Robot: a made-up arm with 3 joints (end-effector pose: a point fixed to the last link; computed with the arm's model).
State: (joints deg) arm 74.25 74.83 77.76
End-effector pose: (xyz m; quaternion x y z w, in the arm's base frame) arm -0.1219 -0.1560 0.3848 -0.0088 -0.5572 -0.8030 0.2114
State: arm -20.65 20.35 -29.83
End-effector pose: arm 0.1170 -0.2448 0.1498 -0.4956 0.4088 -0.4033 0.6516
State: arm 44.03 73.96 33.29
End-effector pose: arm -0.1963 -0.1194 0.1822 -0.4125 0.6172 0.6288 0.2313
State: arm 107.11 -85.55 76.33
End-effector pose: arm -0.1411 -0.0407 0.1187 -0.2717 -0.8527 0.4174 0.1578
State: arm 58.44 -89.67 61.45
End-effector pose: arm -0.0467 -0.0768 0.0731 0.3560 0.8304 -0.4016 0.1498
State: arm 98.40 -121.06 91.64
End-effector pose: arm -0.0810 -0.1427 0.0627 0.3391 0.7051 -0.6138 0.1055
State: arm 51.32 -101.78 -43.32
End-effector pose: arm -0.2312 -0.1685 0.2954 0.2288 -0.6357 0.6364 0.3721
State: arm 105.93 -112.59 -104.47
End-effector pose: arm 0.0822 -0.1628 0.4153 0.6955 0.0161 0.1965 0.6910
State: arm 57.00 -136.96 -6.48
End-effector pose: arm -0.2215 -0.1091 0.1951 -0.1231 -0.5451 0.7606 0.3305
